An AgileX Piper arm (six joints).
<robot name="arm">
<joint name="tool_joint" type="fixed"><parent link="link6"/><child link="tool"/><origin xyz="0 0 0" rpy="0 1.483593 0"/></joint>
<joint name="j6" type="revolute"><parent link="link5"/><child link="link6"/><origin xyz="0.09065 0 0.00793" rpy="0 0 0"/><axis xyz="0.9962 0 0.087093"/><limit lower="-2.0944" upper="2.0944"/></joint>
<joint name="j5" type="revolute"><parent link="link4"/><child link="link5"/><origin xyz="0 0 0" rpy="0 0 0"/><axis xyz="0 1 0"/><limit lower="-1.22" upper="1.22"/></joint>
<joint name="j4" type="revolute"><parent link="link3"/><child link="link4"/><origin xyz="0.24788 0 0.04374" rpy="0 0 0"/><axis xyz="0.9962 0 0.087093"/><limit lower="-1.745" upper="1.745"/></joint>
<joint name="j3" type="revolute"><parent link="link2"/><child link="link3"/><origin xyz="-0.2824 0 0.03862" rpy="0 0 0"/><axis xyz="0 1 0"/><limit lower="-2.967" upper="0"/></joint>
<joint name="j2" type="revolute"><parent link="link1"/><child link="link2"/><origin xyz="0 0 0" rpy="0 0 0"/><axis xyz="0 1 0"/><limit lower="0" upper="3.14"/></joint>
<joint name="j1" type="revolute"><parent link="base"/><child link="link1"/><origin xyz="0 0 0.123" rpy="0 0 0"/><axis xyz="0 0 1"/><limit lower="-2.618" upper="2.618"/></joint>
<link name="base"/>
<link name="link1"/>
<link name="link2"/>
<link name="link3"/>
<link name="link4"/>
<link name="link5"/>
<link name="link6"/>
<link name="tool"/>
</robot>
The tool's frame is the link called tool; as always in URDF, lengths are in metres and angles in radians.
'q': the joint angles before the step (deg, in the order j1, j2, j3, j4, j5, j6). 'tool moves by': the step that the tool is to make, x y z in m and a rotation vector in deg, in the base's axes. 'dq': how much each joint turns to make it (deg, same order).
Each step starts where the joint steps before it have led.
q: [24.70 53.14 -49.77 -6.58 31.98 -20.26]
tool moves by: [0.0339 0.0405 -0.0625 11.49 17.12 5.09]
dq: [-0.01 13.23 4.02 31.27 -5.17 -16.50]
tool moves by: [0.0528 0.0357 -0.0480 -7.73 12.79 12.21]
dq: [0.00 19.66 -9.58 6.12 9.35 -14.01]
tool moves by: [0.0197 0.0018 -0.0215 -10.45 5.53 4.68]
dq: [0.01 7.38 -5.60 -11.36 7.29 3.69]
